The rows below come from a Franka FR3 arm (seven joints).
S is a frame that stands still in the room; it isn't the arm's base.
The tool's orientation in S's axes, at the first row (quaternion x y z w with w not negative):
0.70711, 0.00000, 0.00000, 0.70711
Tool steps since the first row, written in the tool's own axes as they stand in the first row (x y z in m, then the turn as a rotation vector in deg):
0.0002, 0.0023, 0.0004, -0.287, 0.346, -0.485
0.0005, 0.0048, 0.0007, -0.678, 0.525, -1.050
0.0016, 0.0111, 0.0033, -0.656, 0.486, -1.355
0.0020, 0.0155, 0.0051, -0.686, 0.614, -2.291
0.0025, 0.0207, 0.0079, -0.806, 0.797, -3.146
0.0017, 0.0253, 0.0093, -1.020, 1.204, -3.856
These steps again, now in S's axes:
0.0002, -0.0004, 0.0023, -0.287, 0.485, 0.346
0.0005, -0.0007, 0.0048, -0.678, 1.050, 0.525
0.0016, -0.0033, 0.0111, -0.656, 1.355, 0.486
0.0020, -0.0051, 0.0155, -0.686, 2.291, 0.614
0.0025, -0.0079, 0.0207, -0.806, 3.146, 0.797
0.0017, -0.0093, 0.0253, -1.020, 3.856, 1.204

